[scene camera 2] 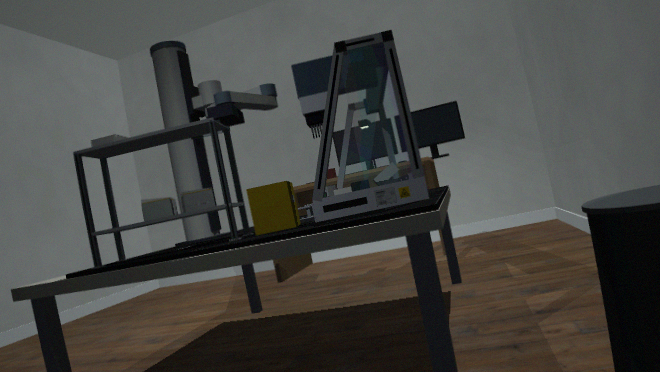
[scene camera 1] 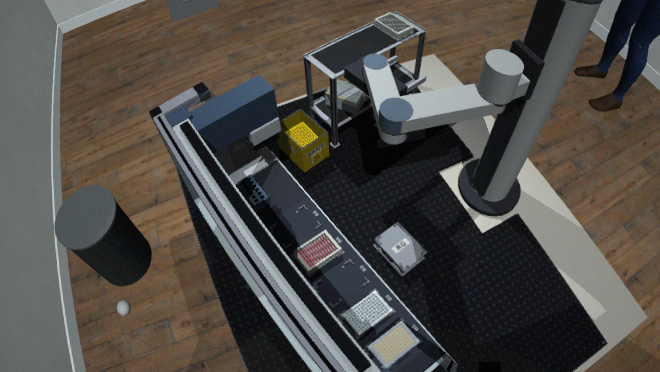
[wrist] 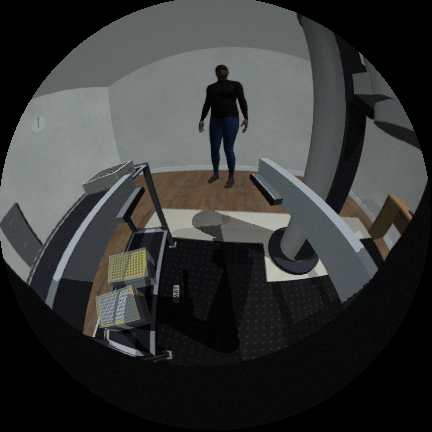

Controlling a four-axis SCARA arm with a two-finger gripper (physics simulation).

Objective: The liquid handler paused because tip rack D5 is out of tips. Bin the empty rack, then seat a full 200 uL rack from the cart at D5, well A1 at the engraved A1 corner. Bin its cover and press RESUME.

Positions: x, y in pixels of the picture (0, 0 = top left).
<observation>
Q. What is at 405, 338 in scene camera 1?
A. A tan rack.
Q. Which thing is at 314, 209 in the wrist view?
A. The gripper.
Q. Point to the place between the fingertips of the gripper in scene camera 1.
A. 410, 67
</observation>
